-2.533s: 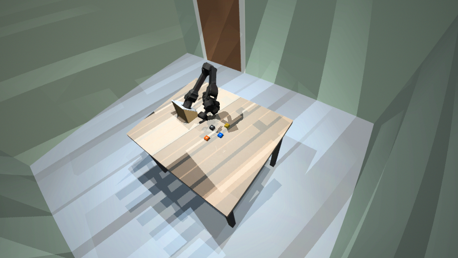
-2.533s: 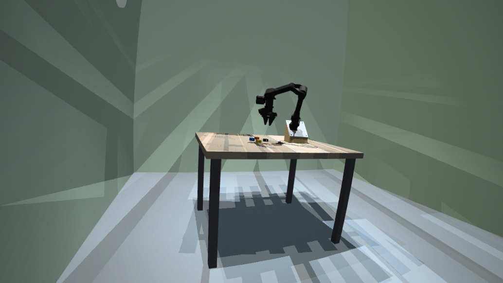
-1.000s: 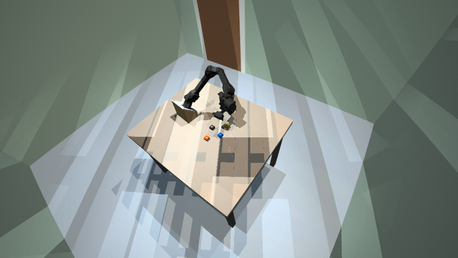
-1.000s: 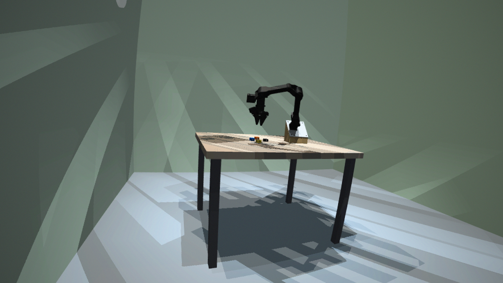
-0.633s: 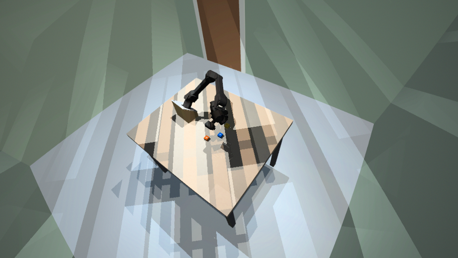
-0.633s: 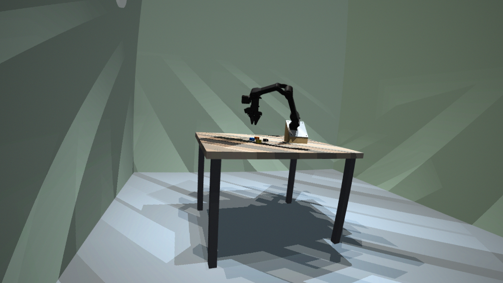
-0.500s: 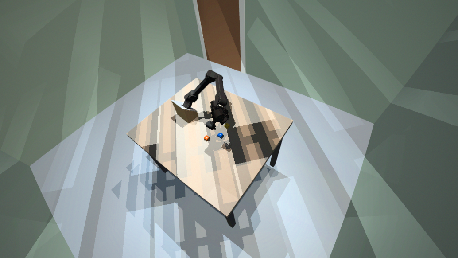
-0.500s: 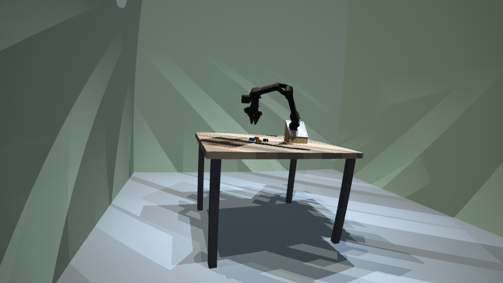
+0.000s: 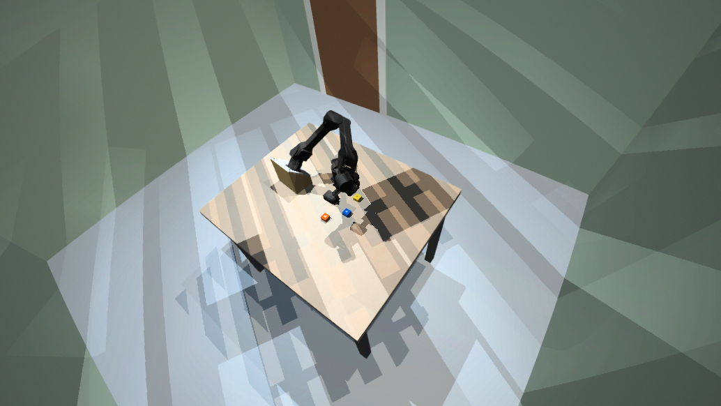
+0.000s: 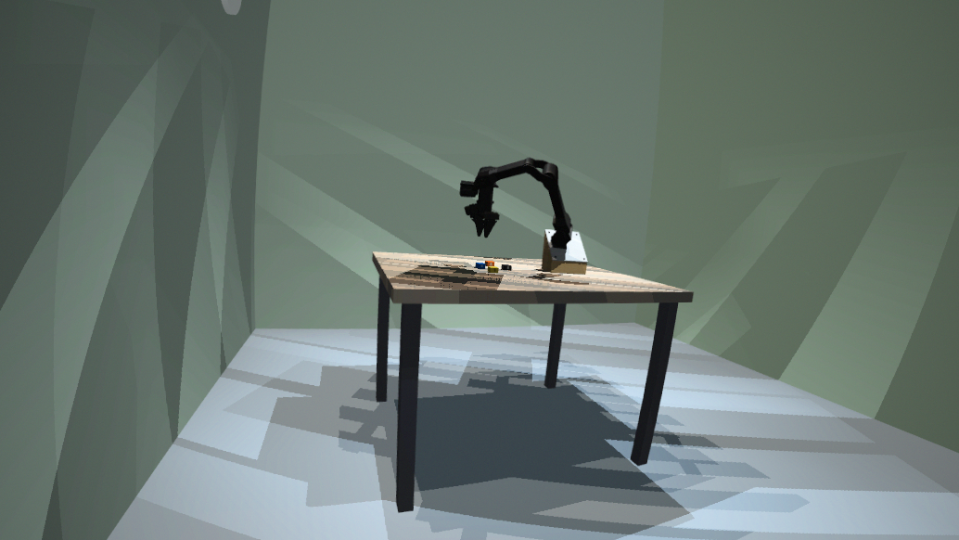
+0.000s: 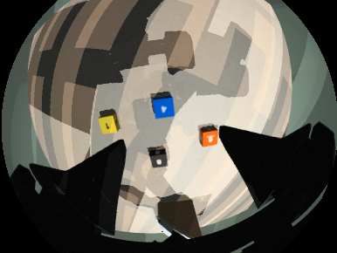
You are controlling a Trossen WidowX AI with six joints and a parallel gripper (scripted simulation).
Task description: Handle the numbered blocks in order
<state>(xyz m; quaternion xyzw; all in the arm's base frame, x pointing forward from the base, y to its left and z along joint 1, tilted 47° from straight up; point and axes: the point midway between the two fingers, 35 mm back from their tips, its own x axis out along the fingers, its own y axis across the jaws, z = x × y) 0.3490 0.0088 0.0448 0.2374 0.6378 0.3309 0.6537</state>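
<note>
The yellow block lies 30 mm behind my gripper tip, 100 mm to the left of it and 110 mm below it. From my gripper tip the other things lie so: black block (110 mm behind, 10 mm to the left, 110 mm below); then orange block (60 mm behind, 90 mm to the right, 110 mm below); then blue block (110 mm below).
</note>
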